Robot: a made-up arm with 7 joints.
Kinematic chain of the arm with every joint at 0, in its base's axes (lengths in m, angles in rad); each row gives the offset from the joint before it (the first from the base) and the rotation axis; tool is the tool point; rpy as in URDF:
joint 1: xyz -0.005 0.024 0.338 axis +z
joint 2: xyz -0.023 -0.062 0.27 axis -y
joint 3: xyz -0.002 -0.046 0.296 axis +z
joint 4: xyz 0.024 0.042 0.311 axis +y
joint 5: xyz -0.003 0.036 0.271 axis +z
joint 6: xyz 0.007 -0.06 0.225 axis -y
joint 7: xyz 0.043 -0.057 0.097 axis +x
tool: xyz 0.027 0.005 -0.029 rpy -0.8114 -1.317 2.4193
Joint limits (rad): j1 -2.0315..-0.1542 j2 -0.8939..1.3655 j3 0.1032..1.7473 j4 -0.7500..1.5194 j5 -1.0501..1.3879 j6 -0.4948..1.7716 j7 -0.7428..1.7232
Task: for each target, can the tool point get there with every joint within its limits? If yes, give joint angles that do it. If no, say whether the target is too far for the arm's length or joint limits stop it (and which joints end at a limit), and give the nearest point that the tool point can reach.
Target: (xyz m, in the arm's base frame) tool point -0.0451 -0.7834 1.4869
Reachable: yes | joints -1.4812 -0.7008 0.2492 0.0267 -0.0712 0.5016 0.6233
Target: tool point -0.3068 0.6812 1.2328
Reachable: yes | joints -0.5320 1.0419 1.1566 1.0808 0.9957 1.2481 -0.5428
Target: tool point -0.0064 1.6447 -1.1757
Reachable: no: too far | nearest point -0.0059 1.1062 0.3390 | short by 1.608 m
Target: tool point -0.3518 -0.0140 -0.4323
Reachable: no: joint limits stop it (at a limit: joint 1, joint 2, joint 4, joint 5, joint 6, joint 7) | nearest point -1.0119 0.0788 0.3274 | short by 1.011 m
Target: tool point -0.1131 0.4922 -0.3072
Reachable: no: joint limits stop it (at a limit: joint 2, joint 3, joint 4, joint 5, joint 6, joint 7) | nearest point -0.1717 0.7459 0.4410 | short by 0.792 m
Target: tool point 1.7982 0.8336 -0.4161
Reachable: no: too far | nearest point 0.7831 0.6357 0.5335 | short by 1.404 m
